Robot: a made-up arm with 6 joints. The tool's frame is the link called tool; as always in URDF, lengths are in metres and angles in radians.
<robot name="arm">
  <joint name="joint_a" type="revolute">
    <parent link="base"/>
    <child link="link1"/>
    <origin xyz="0 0 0.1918" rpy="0 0 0"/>
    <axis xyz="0 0 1"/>
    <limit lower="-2.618" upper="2.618" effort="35" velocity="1.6"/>
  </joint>
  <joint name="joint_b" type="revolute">
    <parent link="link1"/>
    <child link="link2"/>
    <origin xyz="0 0 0" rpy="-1.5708 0 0"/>
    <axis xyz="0 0 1"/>
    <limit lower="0" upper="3.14" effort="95" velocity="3.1"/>
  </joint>
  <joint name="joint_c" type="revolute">
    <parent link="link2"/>
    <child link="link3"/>
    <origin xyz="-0.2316 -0.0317 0" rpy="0 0 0"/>
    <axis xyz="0 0 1"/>
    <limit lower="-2.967" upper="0" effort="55" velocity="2.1"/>
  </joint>
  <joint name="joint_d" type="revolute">
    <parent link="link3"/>
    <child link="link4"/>
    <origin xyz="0.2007 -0.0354 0" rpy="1.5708 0 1.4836"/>
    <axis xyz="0 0 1"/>
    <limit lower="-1.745" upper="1.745" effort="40" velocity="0.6"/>
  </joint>
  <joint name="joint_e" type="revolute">
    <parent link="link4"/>
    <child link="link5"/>
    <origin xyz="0 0 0" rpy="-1.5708 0 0"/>
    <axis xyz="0 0 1"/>
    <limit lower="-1.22" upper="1.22" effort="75" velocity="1.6"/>
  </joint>
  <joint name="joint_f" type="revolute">
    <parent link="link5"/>
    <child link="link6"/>
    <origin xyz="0.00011 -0.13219 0" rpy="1.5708 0 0"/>
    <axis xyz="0 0 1"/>
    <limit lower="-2.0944" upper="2.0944" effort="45" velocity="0.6"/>
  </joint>
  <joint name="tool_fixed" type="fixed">
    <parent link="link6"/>
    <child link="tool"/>
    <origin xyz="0 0 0" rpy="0 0 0"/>
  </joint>
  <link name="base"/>
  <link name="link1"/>
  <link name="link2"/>
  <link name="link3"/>
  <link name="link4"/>
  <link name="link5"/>
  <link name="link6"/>
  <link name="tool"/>
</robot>
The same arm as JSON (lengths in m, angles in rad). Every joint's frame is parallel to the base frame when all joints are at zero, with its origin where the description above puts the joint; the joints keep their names.
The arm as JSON. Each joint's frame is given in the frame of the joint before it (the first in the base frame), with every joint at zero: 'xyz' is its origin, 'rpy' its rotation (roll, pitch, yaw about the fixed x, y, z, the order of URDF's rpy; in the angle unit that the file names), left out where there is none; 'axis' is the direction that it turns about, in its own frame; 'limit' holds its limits. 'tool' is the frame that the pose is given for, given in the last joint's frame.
{"units": {"length": "m", "angle": "rad"}, "joints": [{"name": "joint_a", "type": "revolute", "origin": {"xyz": [0.0, 0.0, 0.1918]}, "axis": [0.0, 0.0, 1.0], "limit": {"lower": -2.618, "upper": 2.618}}, {"name": "joint_b", "type": "revolute", "origin": {"xyz": [0.0, 0.0, 0.0]}, "axis": [0.0, 1.0, 0.0], "limit": {"lower": 0.0, "upper": 3.14}}, {"name": "joint_c", "type": "revolute", "origin": {"xyz": [-0.2316, 0.0, 0.0317]}, "axis": [0.0, 1.0, 0.0], "limit": {"lower": -2.967, "upper": 0.0}}, {"name": "joint_d", "type": "revolute", "origin": {"xyz": [0.2007, 0.0, 0.0354]}, "axis": [0.9962, 0.0, 0.0871], "limit": {"lower": -1.745, "upper": 1.745}}, {"name": "joint_e", "type": "revolute", "origin": {"xyz": [0.0, 0.0, 0.0]}, "axis": [0.0, 1.0, 0.0], "limit": {"lower": -1.22, "upper": 1.22}}, {"name": "joint_f", "type": "revolute", "origin": {"xyz": [0.1317, 0.0, 0.0114]}, "axis": [0.9962, 0.0, 0.0871], "limit": {"lower": -2.0944, "upper": 2.0944}}], "tool": {"origin": {"xyz": [0.0, 0.0, 0.0], "rpy": [0.0, 1.4836, 0.0]}}}
